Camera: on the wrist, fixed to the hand. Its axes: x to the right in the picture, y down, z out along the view.
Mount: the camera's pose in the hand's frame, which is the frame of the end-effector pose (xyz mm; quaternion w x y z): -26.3 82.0 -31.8 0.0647 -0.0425 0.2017 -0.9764
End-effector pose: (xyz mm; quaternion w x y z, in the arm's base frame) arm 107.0 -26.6 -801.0 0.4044 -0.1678 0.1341 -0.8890
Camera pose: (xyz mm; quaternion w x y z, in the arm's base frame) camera 165.5 -55.5 -865.5 0.8760 -0.0203 0.0358 0.4805
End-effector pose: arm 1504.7 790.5 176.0 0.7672 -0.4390 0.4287 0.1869
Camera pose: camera 1419.8 811.0 147.7 0.1270 -0.5173 -0.2541 -0.8073
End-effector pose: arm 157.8 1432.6 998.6 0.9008 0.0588 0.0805 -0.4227
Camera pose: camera 201.4 1510.0 975.7 0.3682 0.0278 -0.2623 0.8916
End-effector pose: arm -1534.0 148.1 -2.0 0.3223 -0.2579 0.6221 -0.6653
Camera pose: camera -1531.5 187.4 -84.9 0.7652 0.5036 0.1183 0.3833
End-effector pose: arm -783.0 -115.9 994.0 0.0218 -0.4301 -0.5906 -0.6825
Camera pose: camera -740.2 -179.4 1044.6 0.5641 -0.6855 0.4247 0.1773
